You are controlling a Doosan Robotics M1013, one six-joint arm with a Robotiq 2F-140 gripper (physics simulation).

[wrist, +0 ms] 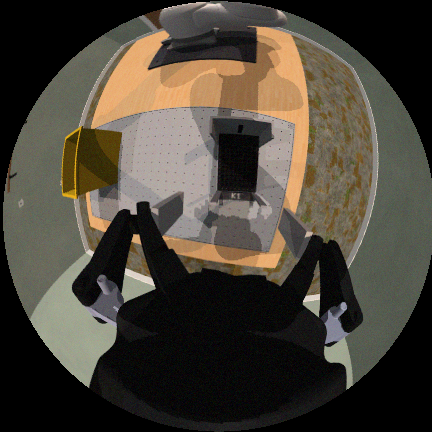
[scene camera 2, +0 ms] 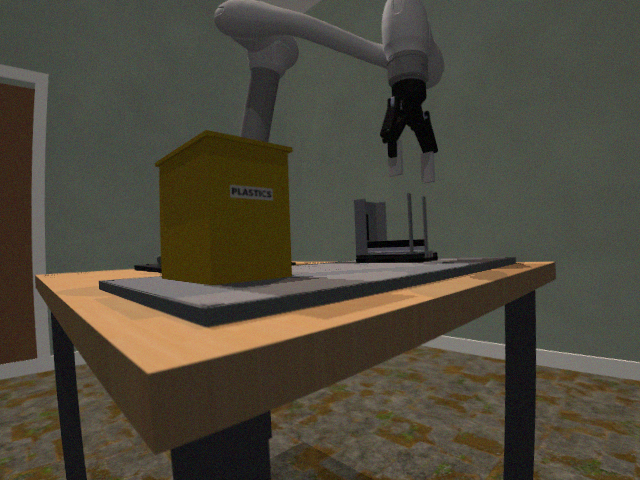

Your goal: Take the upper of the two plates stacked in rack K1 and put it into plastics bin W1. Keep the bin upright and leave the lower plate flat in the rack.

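Frame: origin at the arm's base, x ahead, y left, z up, level; millimetres.
Where they show: gripper, fingertip midpoint: (wrist: 232, 209) (scene camera 2: 413, 179); arm's base, origin of the base link: (wrist: 194, 37).
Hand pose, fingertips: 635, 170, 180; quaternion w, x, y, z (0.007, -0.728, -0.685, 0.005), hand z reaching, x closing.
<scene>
Things, the pixels of their centre, and the offset from my fingertips, as dx, dy, dz. Level surfaces: height alone.
- Rack K1, body centre: (wrist: 238, 166) (scene camera 2: 395, 229) -55, +7, -107
- black plate, body centre: (wrist: 237, 161) (scene camera 2: 392, 243) -65, +7, -139
- Plastics bin W1, body centre: (scene camera 2: 220, 216) (wrist: 89, 160) -95, -418, -89
- grey perforated board, its level: dz -179
- wooden table, its level: dz -192
Rack K1 (scene camera 2: 360, 227) (wrist: 224, 125) has a grey back wall and two thin upright posts. A black plate (scene camera 2: 395, 243) (wrist: 238, 162) lies flat in it, its dark top showing in the wrist view. Below it, light and dark layers show in the scene view; I cannot tell which is the lower plate. Plastics bin W1 (scene camera 2: 248, 232) (wrist: 100, 155) is yellow, upright and open at the top, to the left of the rack. My gripper (scene camera 2: 411, 175) (wrist: 232, 209) is open and empty, pointing down, with its fingertips above the rack's posts and apart from them.
The rack and bin stand on a grey perforated board (scene camera 2: 330, 273) (wrist: 165, 140) on the wooden table (scene camera 2: 170, 330) (wrist: 135, 90). The bin's walls rise high to the rack's left. The arm's base stands on a dark plate (wrist: 240, 50) at the table's far side.
</scene>
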